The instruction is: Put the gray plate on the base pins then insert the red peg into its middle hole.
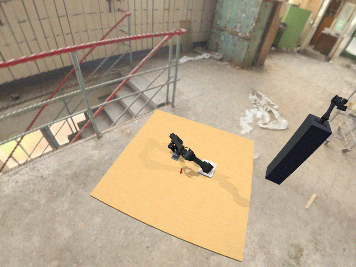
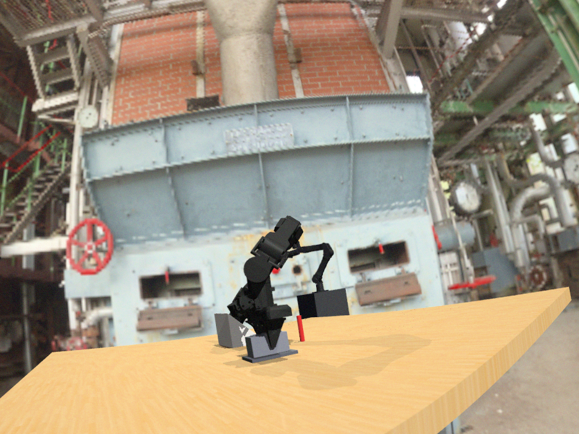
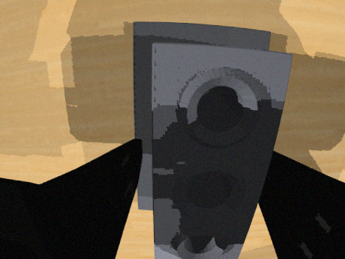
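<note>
The gray plate lies 20 mm above my gripper tip. Also, from my gripper tip: red peg: 160 mm to the left, 130 mm behind, 10 mm above; then dark flat base: 20 mm below.
</note>
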